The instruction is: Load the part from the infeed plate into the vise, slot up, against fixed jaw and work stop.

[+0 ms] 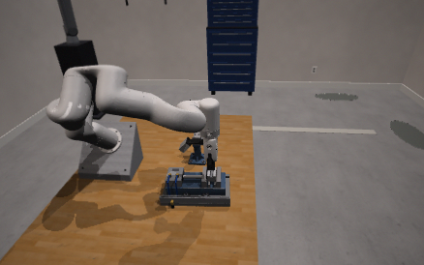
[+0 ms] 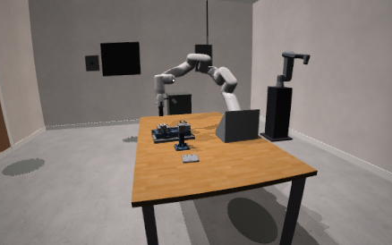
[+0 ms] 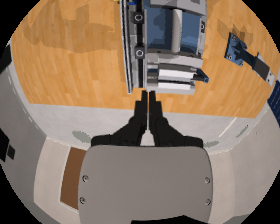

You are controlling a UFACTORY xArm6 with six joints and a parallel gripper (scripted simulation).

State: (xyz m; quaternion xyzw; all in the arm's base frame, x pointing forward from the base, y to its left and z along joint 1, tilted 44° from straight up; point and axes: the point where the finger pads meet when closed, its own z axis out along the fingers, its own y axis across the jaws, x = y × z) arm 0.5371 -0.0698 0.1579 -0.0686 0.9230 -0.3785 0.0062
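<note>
The part is 1 cm behind my hand, 5 cm to the left of it and 8 cm below it. From my hand the other things lie so: air cylinder: 17 cm behind, 3 cm to the left, 10 cm below; then air cylinder rod: 9 cm behind, 4 cm to the left, 10 cm below.
</note>
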